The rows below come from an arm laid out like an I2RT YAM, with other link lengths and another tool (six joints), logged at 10 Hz.
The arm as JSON. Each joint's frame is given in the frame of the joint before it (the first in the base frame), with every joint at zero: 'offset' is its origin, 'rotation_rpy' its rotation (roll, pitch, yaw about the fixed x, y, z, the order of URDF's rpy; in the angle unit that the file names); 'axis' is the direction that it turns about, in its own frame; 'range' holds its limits. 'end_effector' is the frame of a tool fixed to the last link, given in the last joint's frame.
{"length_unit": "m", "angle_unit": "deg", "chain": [
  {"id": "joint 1", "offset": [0.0, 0.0, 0.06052], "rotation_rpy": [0.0, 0.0, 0.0], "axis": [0.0, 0.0, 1.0], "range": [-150.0, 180.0]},
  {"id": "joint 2", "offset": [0.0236, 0.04, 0.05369], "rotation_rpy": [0.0, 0.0, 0.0], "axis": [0.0, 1.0, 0.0], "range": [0.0, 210.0]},
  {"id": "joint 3", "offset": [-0.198, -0.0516, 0.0], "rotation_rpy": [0.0, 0.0, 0.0], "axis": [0.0, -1.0, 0.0], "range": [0.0, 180.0]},
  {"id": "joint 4", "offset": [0.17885, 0.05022, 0.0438], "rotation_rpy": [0.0, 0.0, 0.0], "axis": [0.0, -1.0, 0.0], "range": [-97.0, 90.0]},
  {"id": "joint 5", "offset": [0.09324, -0.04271, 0.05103], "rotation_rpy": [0.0, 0.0, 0.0], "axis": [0.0, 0.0, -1.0], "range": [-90.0, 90.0]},
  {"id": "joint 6", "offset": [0.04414, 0.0, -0.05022], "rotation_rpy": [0.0, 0.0, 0.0], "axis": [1.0, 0.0, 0.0], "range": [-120.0, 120.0]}
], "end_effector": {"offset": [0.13, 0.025, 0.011], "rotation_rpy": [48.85, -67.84, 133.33]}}
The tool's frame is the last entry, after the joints.
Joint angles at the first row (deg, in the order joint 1, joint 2, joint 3, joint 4, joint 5, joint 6):
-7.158 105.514 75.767 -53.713 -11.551 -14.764
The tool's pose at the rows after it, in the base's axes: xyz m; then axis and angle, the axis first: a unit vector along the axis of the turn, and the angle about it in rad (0 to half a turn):
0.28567, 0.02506, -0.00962, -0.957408, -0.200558, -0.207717, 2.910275
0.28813, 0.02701, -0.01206, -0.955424, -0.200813, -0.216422, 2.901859
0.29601, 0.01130, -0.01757, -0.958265, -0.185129, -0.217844, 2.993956
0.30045, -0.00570, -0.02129, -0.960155, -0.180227, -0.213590, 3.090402
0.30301, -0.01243, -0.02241, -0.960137, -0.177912, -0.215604, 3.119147
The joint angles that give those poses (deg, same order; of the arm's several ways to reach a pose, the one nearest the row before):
-7.136 105.535 73.097 -52.159 -12.644 -14.764
-7.137 105.536 71.854 -50.107 -13.431 -14.743
-7.224 105.537 71.222 -47.529 -8.601 -12.448
-7.268 105.581 71.068 -46.106 -3.224 -11.552
-7.661 105.644 70.848 -45.124 -1.803 -11.573

